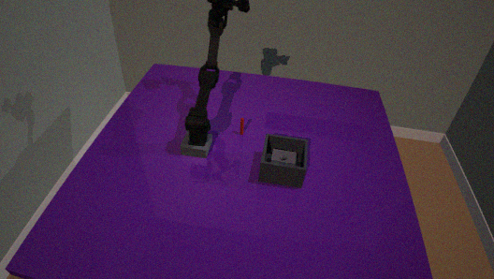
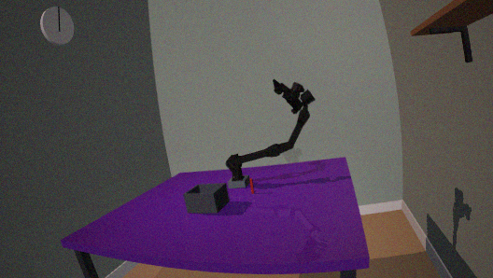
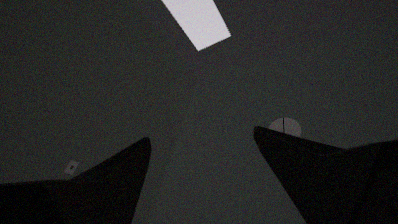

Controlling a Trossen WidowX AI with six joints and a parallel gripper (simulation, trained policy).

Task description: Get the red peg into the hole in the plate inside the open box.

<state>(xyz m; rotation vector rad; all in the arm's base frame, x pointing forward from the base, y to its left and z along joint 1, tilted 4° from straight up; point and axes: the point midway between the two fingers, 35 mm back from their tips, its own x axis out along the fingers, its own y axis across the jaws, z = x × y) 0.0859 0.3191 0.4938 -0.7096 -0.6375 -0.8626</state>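
Now: the red peg 4 cm ahead of my gripper tip, 20 cm to the right of it and 51 cm below it. Round my gripper tip: grey box (20 cm ahead, 40 cm to the right, 52 cm below); pale plate (20 cm ahead, 40 cm to the right, 50 cm below).
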